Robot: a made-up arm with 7 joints. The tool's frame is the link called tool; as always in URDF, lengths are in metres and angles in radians.
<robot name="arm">
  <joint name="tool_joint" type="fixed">
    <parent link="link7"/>
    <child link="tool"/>
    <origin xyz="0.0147 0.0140 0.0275" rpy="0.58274 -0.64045 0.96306"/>
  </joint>
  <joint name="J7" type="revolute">
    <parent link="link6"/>
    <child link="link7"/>
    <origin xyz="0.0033 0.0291 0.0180" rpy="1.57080 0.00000 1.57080"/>
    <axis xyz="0 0 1"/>
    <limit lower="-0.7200" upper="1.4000"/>
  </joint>
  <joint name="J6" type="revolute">
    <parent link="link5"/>
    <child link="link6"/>
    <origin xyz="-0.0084 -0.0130 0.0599" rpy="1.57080 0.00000 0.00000"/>
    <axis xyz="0 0 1"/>
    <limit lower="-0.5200" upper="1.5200"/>
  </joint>
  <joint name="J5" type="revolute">
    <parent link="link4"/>
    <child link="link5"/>
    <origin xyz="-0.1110 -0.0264 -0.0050" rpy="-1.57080 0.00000 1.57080"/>
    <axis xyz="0 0 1"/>
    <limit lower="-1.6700" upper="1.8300"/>
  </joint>
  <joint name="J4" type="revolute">
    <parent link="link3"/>
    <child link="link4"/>
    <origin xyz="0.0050 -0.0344 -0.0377" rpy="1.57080 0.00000 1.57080"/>
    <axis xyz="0 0 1"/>
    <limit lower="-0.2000" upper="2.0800"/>
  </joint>
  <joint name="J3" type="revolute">
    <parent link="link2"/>
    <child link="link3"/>
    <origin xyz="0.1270 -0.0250 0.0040" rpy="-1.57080 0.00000 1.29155"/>
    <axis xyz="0 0 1"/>
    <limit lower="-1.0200" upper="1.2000"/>
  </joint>
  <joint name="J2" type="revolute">
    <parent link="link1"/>
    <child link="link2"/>
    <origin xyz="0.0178 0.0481 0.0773" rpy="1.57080 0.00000 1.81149"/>
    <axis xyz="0 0 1"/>
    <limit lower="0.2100" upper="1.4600"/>
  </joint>
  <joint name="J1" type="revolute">
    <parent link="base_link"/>
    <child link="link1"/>
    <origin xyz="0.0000 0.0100 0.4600" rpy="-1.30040 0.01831 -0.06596"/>
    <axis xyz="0 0 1"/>
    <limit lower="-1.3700" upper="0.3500"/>
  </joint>
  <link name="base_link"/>
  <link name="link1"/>
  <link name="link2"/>
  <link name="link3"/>
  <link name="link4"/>
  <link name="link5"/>
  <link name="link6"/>
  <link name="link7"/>
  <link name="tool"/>
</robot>
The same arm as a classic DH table. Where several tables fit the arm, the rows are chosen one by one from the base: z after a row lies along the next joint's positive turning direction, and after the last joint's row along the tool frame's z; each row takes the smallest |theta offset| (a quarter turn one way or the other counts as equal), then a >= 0, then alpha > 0; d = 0 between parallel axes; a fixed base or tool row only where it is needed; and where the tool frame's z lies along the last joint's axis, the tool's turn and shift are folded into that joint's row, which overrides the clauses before.
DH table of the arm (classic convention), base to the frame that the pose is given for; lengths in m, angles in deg. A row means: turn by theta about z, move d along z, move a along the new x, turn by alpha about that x. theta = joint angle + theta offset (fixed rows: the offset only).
base (fixed): a -0.0007; alpha -74.51; d 0.4572; theta0 -4.07
J1: a -0.0425; alpha -90.00; d 0.0876; theta0 -75.12
J2: a -0.0110; alpha 90.00; d 0.0328; theta0 74.00
J3: a 0.0344; alpha -90.00; d -0.1667; theta0 90.00
J4: a 0.0264; alpha 90.00; d 0.0000; theta0 90.00
J5: a 0.0084; alpha -90.00; d 0.1709; theta0 0.00
J6: a 0.0291; alpha 90.00; d 0.0310; theta0 -90.00
J7: a 0.0175; alpha 47.97; d 0.0401; theta0 12.98
tool (fixed): a 0.0000; alpha 0.00; d -0.0139; theta0 53.56
Joint limits (deg, base to tool): -78.50..20.05 12.03..83.65 -58.44..68.75 -11.46..119.18 -95.68..104.85 -29.79..87.09 -41.25..80.21

